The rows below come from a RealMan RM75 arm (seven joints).
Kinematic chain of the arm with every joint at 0, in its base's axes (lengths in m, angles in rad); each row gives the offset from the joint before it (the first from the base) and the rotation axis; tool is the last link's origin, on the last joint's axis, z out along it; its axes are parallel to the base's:
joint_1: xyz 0 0 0.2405 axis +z
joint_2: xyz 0 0 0 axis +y
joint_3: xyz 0 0 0.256 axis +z
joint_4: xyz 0 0 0 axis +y
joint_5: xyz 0 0 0.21 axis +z
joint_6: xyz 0 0 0 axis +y
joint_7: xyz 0 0 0.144 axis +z
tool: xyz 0 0 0
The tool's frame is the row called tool.
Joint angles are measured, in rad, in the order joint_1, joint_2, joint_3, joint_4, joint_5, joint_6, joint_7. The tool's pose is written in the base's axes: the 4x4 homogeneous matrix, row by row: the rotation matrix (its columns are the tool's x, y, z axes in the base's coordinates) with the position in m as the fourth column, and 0 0 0 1 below. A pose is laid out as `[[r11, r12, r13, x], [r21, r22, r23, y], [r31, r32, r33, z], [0, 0, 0, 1]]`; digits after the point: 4 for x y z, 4 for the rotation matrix.
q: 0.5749 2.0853 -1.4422 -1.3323 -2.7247 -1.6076 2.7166
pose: [[0.5727, -0.5885, 0.5707, 0.2062], [-0.7721, -0.6212, 0.1343, 0.3408], [0.2755, -0.5175, -0.8101, -0.0038], [0, 0, 0, 1]]
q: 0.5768 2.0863 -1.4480 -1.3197 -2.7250 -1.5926 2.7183
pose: [[0.5736, -0.5875, 0.5708, 0.2071], [-0.7718, -0.6210, 0.1365, 0.3418], [0.2742, -0.5188, -0.8097, -0.0063], [0, 0, 0, 1]]
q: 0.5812 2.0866 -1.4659 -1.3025 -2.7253 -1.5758 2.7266
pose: [[0.5731, -0.5834, 0.5755, 0.2077], [-0.7700, -0.6237, 0.1345, 0.3423], [0.2805, -0.5202, -0.8067, -0.0109], [0, 0, 0, 1]]
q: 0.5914 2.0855 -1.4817 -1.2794 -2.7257 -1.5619 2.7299
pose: [[0.5732, -0.5764, 0.5824, 0.2081], [-0.7654, -0.6304, 0.1294, 0.3434], [0.2926, -0.5199, -0.8025, -0.0152], [0, 0, 0, 1]]
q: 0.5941 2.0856 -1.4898 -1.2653 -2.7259 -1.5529 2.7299
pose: [[0.5718, -0.5742, 0.5860, 0.2095], [-0.7639, -0.6332, 0.1249, 0.3434], [0.2993, -0.5191, -0.8006, -0.0178], [0, 0, 0, 1]]
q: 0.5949 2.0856 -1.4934 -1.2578 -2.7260 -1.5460 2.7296
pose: [[0.5716, -0.5731, 0.5872, 0.2104], [-0.7634, -0.6339, 0.1244, 0.3436], [0.3009, -0.5194, -0.7998, -0.0191], [0, 0, 0, 1]]
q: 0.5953 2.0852 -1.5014 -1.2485 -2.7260 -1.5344 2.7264
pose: [[0.5750, -0.5677, 0.5892, 0.2115], [-0.7592, -0.6386, 0.1255, 0.3439], [0.3051, -0.5195, -0.7981, -0.0211], [0, 0, 0, 1]]
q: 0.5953 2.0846 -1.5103 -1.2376 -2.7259 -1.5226 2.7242
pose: [[0.5765, -0.5631, 0.5921, 0.2132], [-0.7560, -0.6425, 0.1250, 0.3439], [0.3100, -0.5197, -0.7961, -0.0233], [0, 0, 0, 1]]
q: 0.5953 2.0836 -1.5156 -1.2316 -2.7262 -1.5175 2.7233
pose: [[0.5762, -0.5604, 0.5949, 0.2143], [-0.7545, -0.6445, 0.1237, 0.3438], [0.3141, -0.5202, -0.7942, -0.0242], [0, 0, 0, 1]]
